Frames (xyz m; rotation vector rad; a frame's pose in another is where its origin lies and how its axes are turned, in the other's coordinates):
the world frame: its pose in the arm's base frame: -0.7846 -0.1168 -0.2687 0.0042 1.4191 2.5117
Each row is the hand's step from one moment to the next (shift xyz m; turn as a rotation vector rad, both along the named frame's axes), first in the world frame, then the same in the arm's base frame.
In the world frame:
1: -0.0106 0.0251 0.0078 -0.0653 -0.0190 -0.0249
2: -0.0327 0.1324 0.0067 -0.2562 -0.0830 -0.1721
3: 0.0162 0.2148 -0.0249 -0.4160 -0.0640 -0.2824
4: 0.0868 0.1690 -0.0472 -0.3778 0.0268 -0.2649
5: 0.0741 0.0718 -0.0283 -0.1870 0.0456 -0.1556
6: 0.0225 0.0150 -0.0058 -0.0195 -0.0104 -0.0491
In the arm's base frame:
1: 0.0057 -0.0081 0.0265 0.0642 -0.0262 -0.0211
2: 0.0034 -0.0667 0.1191 0.2441 -0.1612 -0.1288
3: -0.0660 -0.1229 0.1660 0.3804 -0.2989 -0.1510
4: -0.1271 -0.1035 0.1071 0.3258 -0.3203 -0.0700
5: -0.0910 -0.0426 0.0366 0.1510 -0.1950 -0.0202
6: -0.0258 -0.0072 0.0069 0.0149 -0.0406 -0.0321

